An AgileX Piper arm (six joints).
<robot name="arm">
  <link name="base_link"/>
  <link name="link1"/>
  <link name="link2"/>
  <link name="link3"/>
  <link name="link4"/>
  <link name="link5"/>
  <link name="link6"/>
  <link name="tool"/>
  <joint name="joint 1" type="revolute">
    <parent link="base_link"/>
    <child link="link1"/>
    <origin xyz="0 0 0.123"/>
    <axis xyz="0 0 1"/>
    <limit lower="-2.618" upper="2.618"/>
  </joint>
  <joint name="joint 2" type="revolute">
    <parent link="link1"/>
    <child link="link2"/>
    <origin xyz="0 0 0"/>
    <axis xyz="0 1 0"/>
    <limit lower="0" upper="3.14"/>
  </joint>
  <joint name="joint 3" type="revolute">
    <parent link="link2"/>
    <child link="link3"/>
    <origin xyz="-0.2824 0 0.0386"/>
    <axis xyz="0 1 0"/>
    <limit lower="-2.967" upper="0"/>
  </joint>
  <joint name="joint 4" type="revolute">
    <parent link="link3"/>
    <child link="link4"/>
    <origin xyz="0.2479 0 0.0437"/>
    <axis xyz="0.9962 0 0.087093"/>
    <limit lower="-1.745" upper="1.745"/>
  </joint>
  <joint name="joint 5" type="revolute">
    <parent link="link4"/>
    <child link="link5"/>
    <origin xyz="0 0 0"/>
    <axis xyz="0 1 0"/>
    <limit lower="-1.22" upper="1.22"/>
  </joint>
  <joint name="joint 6" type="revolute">
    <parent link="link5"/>
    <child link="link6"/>
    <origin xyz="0.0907 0 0.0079"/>
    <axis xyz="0.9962 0 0.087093"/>
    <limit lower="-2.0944" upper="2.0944"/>
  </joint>
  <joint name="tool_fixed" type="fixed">
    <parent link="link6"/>
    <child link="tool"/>
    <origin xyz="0 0 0" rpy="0 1.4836 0"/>
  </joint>
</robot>
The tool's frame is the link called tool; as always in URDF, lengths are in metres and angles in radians.
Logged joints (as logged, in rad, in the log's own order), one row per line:
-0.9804, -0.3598, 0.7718, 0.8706, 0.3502, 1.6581
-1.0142, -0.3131, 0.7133, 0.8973, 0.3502, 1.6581
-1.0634, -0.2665, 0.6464, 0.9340, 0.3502, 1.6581
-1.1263, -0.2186, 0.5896, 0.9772, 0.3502, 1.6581
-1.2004, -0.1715, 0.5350, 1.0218, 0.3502, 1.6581
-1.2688, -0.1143, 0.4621, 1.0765, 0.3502, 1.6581
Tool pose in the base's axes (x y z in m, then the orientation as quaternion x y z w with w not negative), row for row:
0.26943, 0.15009, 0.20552, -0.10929, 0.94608, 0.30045, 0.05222
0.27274, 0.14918, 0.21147, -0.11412, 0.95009, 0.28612, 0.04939
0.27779, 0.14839, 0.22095, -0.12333, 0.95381, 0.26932, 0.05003
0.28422, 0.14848, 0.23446, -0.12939, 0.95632, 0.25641, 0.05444
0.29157, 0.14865, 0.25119, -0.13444, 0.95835, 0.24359, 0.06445
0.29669, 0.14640, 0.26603, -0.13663, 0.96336, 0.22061, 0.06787
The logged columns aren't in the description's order. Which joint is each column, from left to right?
Columns, left to right: joint 3, joint 6, joint 4, joint 5, joint 1, joint 2.
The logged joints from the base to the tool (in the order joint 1, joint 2, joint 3, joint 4, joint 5, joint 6), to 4 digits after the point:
0.3502, 1.6581, -0.9804, 0.7718, 0.8706, -0.3598
0.3502, 1.6581, -1.0142, 0.7133, 0.8973, -0.3131
0.3502, 1.6581, -1.0634, 0.6464, 0.9340, -0.2665
0.3502, 1.6581, -1.1263, 0.5896, 0.9772, -0.2186
0.3502, 1.6581, -1.2004, 0.5350, 1.0218, -0.1715
0.3502, 1.6581, -1.2688, 0.4621, 1.0765, -0.1143

